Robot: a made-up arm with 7 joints. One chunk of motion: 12 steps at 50 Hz.
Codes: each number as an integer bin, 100 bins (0 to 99) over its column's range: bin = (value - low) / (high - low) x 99, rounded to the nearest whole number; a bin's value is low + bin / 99 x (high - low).
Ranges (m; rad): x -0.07..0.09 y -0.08..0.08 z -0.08..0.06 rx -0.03..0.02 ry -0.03..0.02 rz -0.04..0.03
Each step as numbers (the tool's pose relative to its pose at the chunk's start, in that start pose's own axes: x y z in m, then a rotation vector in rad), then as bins.
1 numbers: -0.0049 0.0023 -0.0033 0.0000 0.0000 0.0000
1 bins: 40 51 54 59 59 57
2 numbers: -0.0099 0.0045 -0.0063 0.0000 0.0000 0.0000
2 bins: 37 52 52 59 59 57
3 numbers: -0.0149 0.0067 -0.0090 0.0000 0.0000 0.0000
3 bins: 34 54 50 59 59 57
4 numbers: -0.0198 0.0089 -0.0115 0.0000 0.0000 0.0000
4 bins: 31 55 48 59 59 57
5 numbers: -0.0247 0.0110 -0.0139 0.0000 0.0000 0.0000
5 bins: 28 56 47 59 59 57
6 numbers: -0.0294 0.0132 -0.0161 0.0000 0.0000 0.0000
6 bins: 25 58 45 59 59 57
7 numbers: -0.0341 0.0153 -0.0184 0.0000 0.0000 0.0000
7 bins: 22 59 44 59 59 57
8 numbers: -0.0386 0.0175 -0.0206 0.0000 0.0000 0.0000
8 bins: 19 60 42 59 59 57
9 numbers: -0.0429 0.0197 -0.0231 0.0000 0.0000 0.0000
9 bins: 17 62 40 59 59 57
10 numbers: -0.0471 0.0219 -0.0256 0.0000 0.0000 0.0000
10 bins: 14 63 38 59 59 57
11 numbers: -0.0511 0.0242 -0.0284 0.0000 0.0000 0.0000
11 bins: 12 64 36 59 59 57
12 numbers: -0.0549 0.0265 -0.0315 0.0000 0.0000 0.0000
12 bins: 9 66 34 59 59 57
